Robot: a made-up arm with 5 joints.
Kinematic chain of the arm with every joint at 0, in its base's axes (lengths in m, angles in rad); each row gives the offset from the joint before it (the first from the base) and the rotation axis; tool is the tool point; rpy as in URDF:
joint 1: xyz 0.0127 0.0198 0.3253 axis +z
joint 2: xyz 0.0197 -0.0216 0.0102 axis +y
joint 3: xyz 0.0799 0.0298 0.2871 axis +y
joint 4: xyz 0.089 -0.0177 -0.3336 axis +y
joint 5: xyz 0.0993 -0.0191 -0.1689 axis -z
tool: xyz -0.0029 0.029 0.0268 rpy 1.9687 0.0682 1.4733
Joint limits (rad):
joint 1: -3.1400..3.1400
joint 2: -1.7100..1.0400
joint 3: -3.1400..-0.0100
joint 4: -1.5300..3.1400
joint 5: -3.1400..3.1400
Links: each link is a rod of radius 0.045 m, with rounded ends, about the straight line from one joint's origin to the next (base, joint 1, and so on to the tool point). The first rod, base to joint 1, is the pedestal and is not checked.
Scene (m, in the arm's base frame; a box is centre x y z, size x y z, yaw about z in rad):
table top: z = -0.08
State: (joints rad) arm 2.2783 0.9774 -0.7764 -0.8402 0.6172
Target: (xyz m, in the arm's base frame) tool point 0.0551 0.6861 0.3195
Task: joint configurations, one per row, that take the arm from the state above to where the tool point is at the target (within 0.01 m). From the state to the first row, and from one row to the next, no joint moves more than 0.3 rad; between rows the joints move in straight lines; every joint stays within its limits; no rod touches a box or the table.
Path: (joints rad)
1: 2.0232 0.8856 -0.9120 -0.8300 0.6293
2: 1.7681 0.7938 -1.0476 -0.8198 0.6414
3: 1.5130 0.7020 -1.1832 -0.8097 0.6535

